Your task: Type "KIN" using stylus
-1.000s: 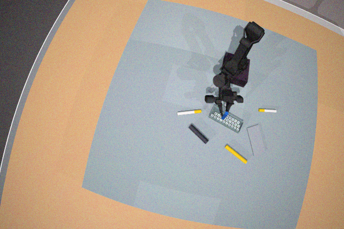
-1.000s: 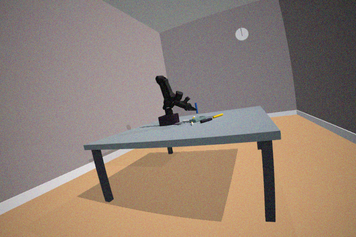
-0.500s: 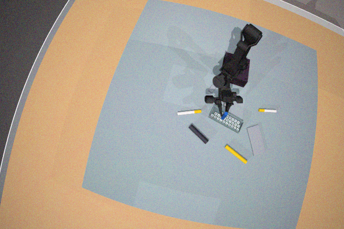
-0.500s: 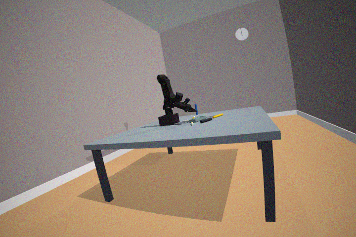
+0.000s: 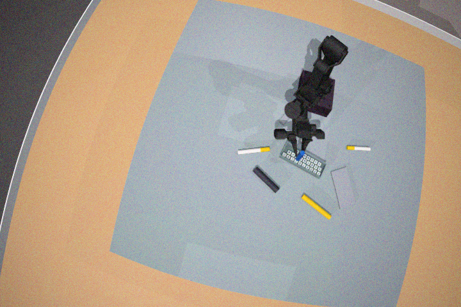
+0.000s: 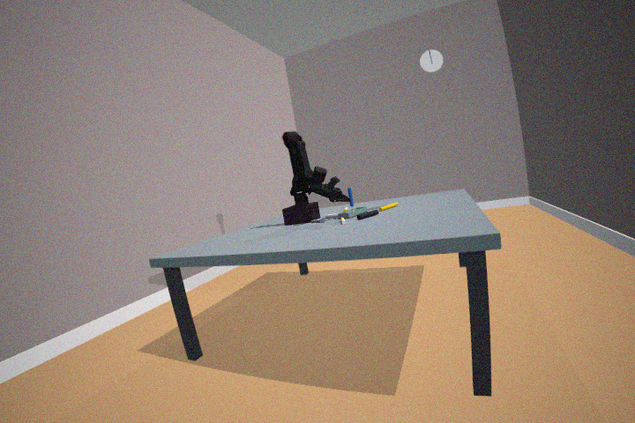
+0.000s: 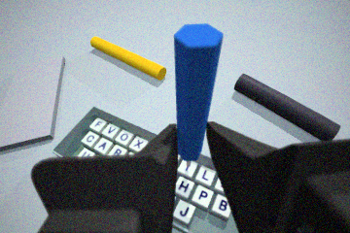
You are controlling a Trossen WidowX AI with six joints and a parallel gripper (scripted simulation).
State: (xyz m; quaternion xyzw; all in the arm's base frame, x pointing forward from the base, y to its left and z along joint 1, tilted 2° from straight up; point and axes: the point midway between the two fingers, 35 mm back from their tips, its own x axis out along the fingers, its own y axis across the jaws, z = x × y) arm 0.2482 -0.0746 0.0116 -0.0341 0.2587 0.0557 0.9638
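The white cylinder lies 120 mm behind my gripper tip, 50 mm to the left of it and 70 mm below it. From my gripper tip the other things lie so: dark rod (80 mm ahead, 110 mm to the right, 70 mm below); then blue stylus (20 mm below); then yellow rod (170 mm ahead, 100 mm to the left, 70 mm below).
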